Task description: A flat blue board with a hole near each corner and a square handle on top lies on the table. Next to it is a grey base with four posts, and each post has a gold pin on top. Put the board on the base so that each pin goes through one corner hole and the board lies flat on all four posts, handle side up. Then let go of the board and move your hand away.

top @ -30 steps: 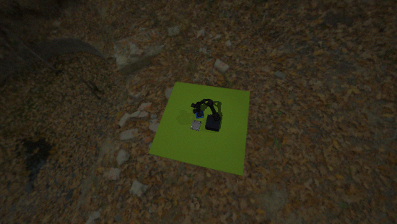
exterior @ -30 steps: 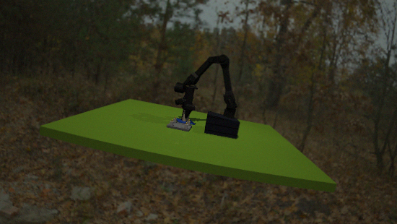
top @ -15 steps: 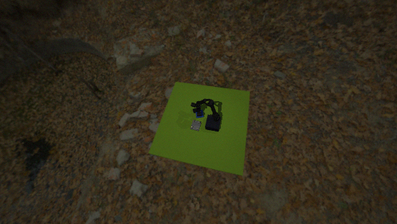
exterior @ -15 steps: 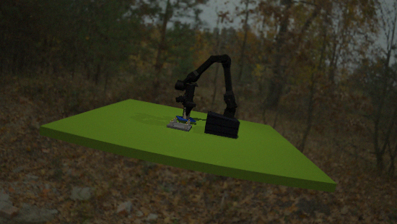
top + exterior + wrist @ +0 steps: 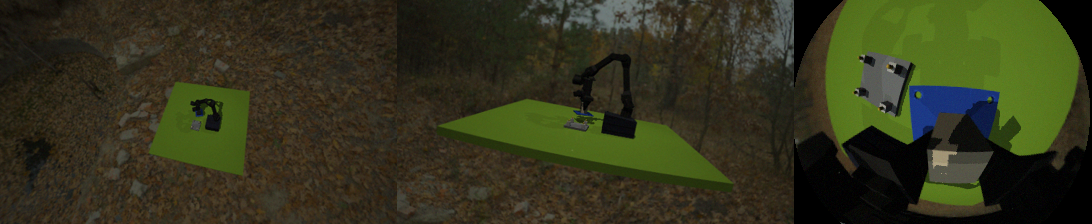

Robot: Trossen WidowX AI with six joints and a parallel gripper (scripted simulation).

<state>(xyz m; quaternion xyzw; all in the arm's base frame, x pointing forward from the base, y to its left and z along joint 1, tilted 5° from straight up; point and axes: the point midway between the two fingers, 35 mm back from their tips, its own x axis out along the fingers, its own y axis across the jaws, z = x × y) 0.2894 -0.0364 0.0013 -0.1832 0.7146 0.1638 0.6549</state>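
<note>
Now: the grey base 19 cm to the left of my gripper tip, 8 cm below it and 2 cm behind it. The rest, counted from my gripper tip: flat blue board (1 cm below).
</note>
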